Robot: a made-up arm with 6 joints. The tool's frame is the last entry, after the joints.
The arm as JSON. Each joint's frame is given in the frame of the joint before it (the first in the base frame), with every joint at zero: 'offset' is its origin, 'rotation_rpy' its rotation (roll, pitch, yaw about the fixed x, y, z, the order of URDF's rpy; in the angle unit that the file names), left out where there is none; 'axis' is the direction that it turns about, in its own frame. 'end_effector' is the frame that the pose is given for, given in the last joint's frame.
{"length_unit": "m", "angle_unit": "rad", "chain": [
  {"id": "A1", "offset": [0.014, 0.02, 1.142], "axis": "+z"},
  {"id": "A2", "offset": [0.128, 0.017, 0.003], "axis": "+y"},
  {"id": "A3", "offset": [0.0, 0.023, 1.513], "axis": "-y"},
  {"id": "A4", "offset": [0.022, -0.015, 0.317], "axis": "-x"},
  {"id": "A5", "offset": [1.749, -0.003, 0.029], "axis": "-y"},
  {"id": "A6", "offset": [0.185, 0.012, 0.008], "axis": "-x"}
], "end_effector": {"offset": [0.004, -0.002, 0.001]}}
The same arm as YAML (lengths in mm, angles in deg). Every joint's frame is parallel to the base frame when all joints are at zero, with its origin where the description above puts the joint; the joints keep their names.
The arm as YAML. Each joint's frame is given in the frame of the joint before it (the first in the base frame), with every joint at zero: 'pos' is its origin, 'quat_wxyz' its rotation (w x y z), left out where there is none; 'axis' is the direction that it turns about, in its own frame. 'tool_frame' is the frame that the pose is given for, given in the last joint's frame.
length_unit: mm
angle_unit: deg
joints:
  - joint: A1
    pos: [14.0, 20.0, 1142.0]
    axis: "+z"
  - joint: A2
    pos: [128.0, 17.0, 3.0]
    axis: "+y"
  - joint: A3
    pos: [0.0, 23.0, 1513.0]
    axis: "-y"
  - joint: A4
    pos: [22.0, -15.0, 317.0]
    axis: "-x"
  - joint: A5
    pos: [1749.0, -3.0, 29.0]
    axis: "-y"
  - joint: A6
    pos: [185.0, 12.0, 8.0]
    axis: "-x"
tool_frame:
  pos: [4.0, -2.0, 1.0]

